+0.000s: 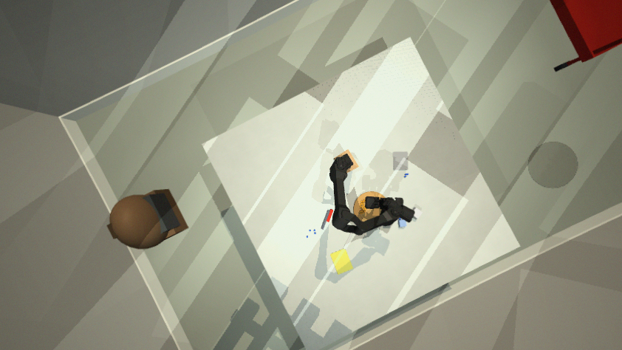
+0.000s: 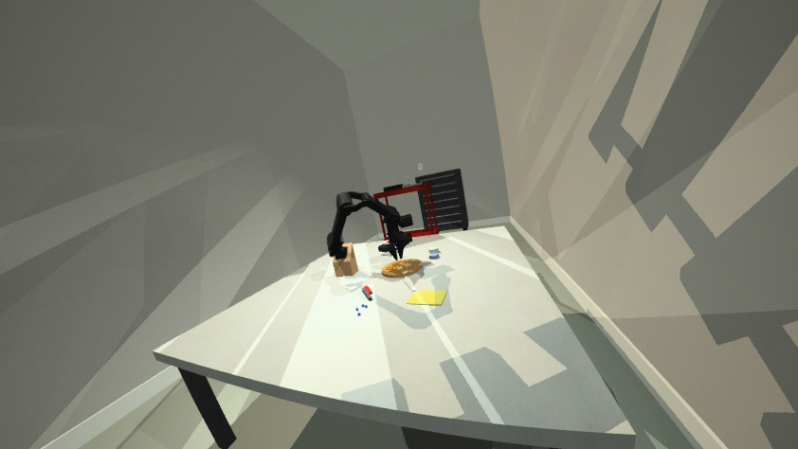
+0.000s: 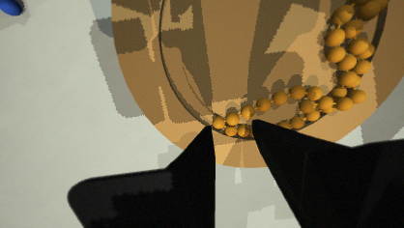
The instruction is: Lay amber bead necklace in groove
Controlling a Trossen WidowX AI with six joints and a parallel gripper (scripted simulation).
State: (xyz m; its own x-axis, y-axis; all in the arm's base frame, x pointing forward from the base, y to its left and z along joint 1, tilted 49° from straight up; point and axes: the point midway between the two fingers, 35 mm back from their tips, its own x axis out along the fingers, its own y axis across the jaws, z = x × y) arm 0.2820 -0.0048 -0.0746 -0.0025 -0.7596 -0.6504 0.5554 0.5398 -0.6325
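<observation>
Now: the round bead board 50 mm to the right of my gripper tip, 30 mm below it and 20 mm ahead of it. Also, from my gripper tip: grey square 230 mm to the left, 120 mm behind, 30 mm below; then light blue cube 170 mm ahead, 50 mm to the left, 20 mm below; then white cube 160 mm ahead, 140 mm to the left, 20 mm below.
</observation>
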